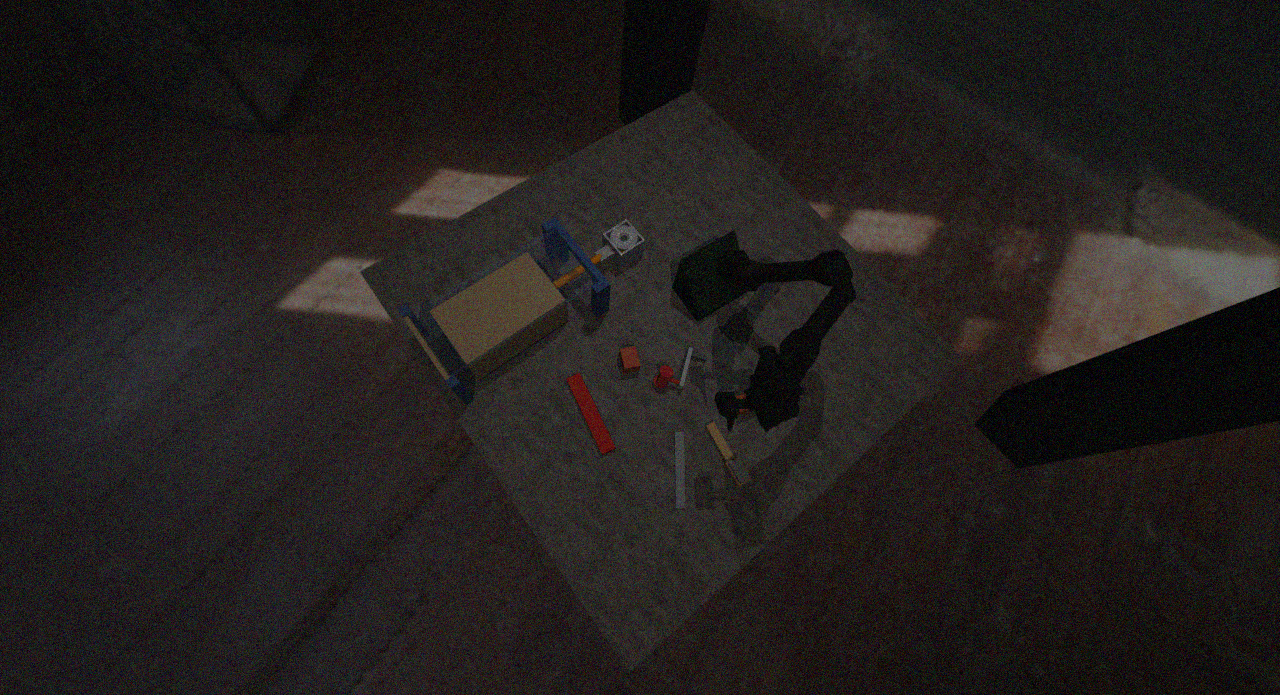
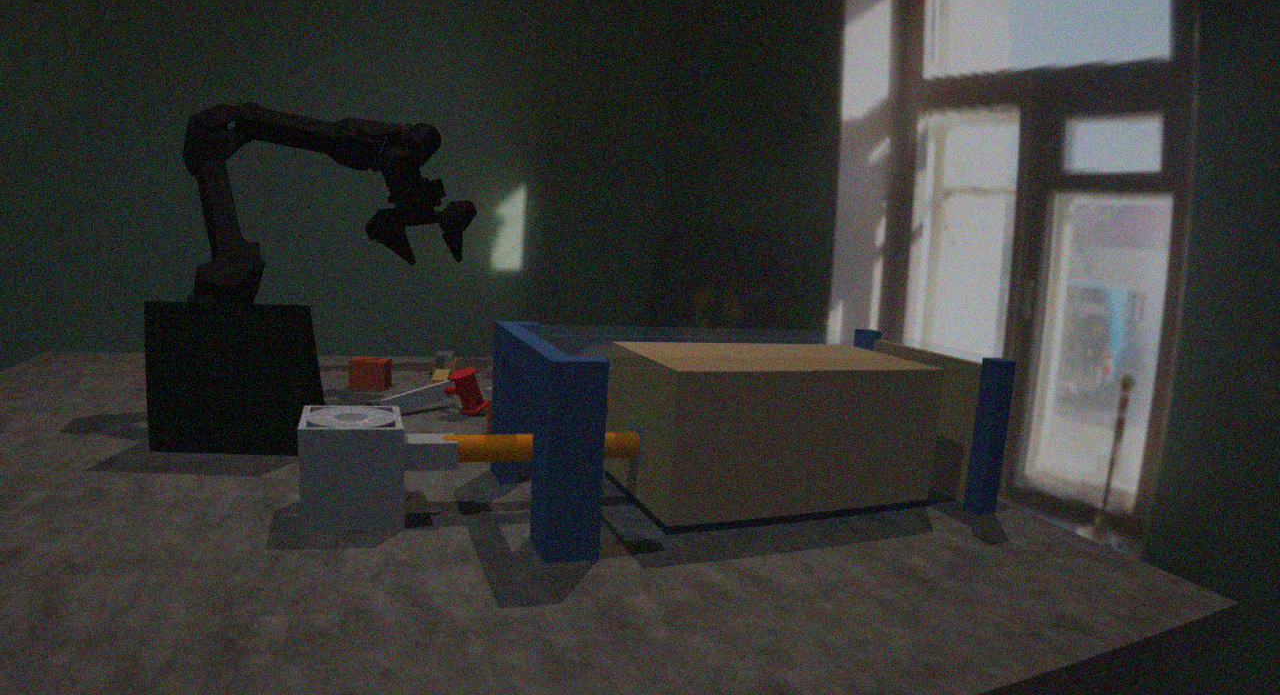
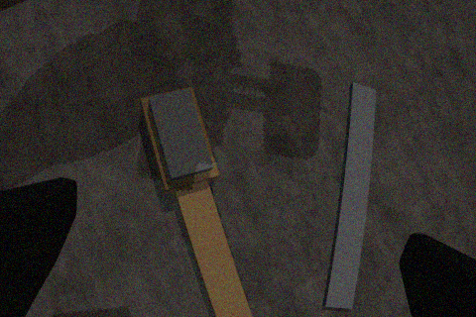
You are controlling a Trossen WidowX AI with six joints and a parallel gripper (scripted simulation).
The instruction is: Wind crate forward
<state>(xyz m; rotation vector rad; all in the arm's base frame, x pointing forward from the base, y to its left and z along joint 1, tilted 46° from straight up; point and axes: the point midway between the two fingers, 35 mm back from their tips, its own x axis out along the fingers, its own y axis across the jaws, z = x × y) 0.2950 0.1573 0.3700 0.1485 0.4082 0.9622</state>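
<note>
Right now the crank handle is 30 mm behind my gripper tip, 240 mm to the right of it and 180 mm below it. From my gripper tip the other things lie so: thin grey bar 140 mm ahead, 30 mm to the right, 200 mm below; then tan-handled tool 20 mm ahead, 20 mm to the left, 180 mm below; then red knob 10 mm ahead, 240 mm to the right, 170 mm below.
</note>
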